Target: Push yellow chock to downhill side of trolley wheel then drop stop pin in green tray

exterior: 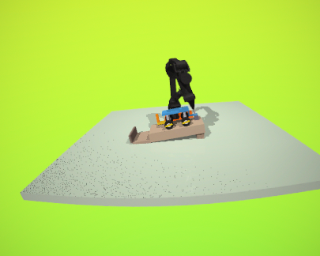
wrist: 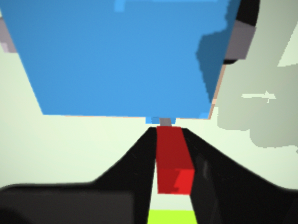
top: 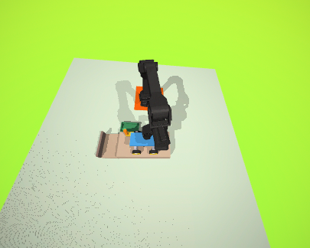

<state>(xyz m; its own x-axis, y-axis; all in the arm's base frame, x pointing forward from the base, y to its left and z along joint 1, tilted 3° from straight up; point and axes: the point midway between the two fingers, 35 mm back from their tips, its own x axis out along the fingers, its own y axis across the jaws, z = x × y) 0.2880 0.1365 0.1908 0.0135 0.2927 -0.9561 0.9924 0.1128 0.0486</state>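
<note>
Now: gripper tip 8 cm past the green tray, 21 cm to the left of it and 15 cm above it. The rest, counted from my gripper tip: yellow chock (1 cm behind, 19 cm to the right, 6 cm below); blue trolley (3 cm ahead, 9 cm to the right, 4 cm below); red-headed stop pin (right at my gripper tip).
</note>
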